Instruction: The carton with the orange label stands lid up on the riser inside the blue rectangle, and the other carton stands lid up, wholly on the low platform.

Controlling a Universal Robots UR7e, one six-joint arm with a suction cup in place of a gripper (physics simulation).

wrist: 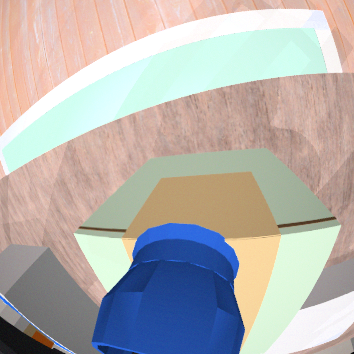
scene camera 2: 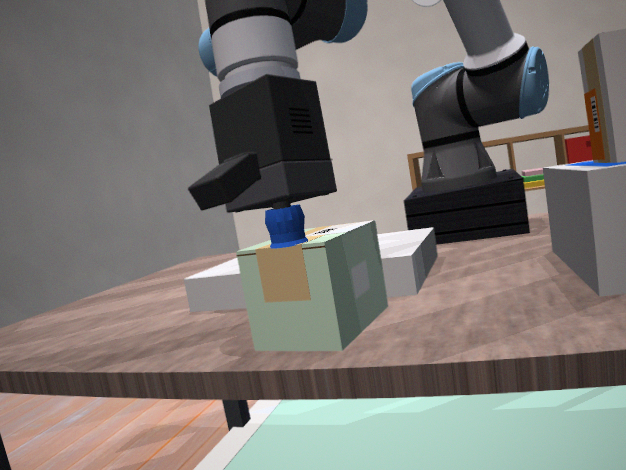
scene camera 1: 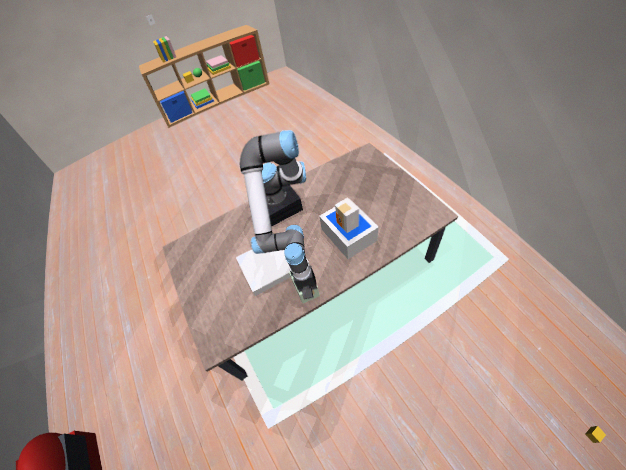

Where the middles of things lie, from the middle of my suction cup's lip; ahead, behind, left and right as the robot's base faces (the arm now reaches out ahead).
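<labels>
With the pale green carton (scene camera 2: 319, 295), I find that my suction cup is 60 mm past it, 10 mm to the right of it and 60 mm above it. Going by their middles, the pale green carton is the nearest to my suction cup of the things named here. The low white platform (scene camera 2: 407, 257) is 290 mm behind my suction cup, 30 mm to the right of it and 90 mm below it. Then there is the white riser (scene camera 2: 578, 195), 150 mm behind my suction cup, 390 mm to the left of it and 50 mm below it. Of the things named here, going by their middles, the white riser is the farthest from my suction cup.
</labels>
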